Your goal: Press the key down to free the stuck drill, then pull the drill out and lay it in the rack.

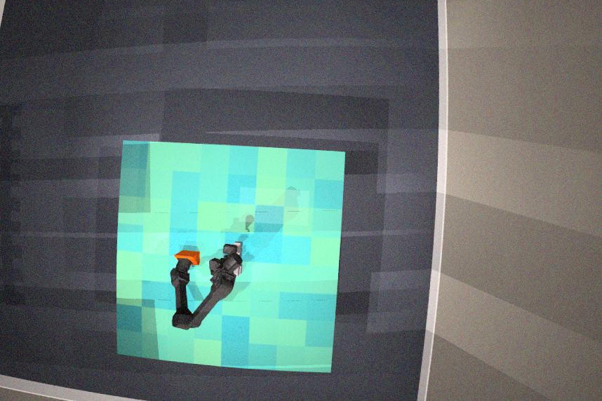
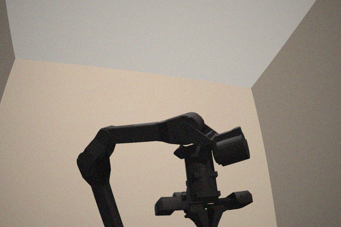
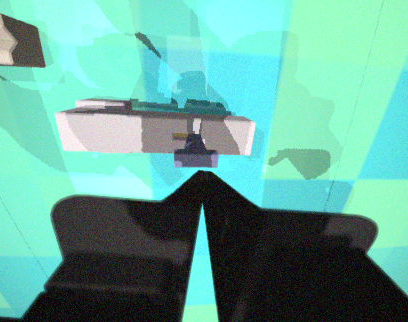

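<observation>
Now: gripper tip 80 mm above the drill, 60 mm to the left of it and 20 mm past it.
</observation>
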